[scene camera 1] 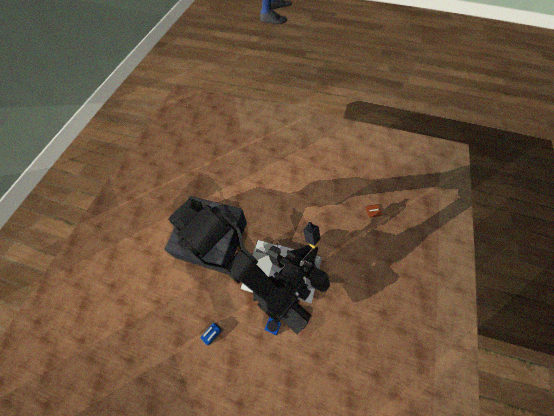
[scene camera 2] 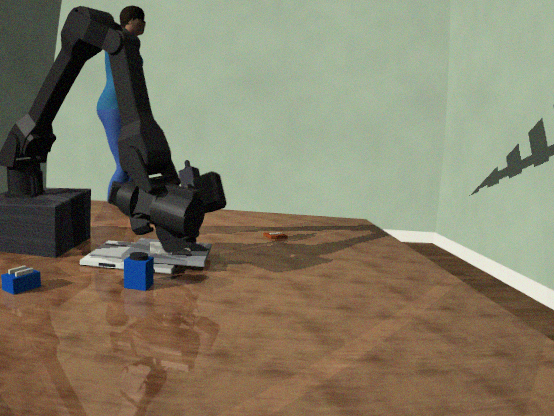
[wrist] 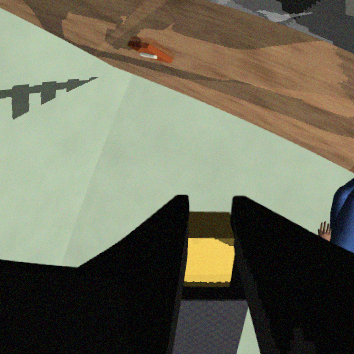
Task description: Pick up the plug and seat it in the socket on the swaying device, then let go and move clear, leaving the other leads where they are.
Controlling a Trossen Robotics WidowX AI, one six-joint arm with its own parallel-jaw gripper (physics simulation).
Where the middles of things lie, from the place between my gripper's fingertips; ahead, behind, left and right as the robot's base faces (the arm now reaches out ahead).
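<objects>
There is the device [scene camera 2: 111, 254], 60 mm below my hand, 70 mm behind it and 80 mm to the right of it. The plug [wrist: 213, 305] is here too, and my gripper is 50 mm below it, 20 mm past it and 10 mm to the right of it.
</objects>
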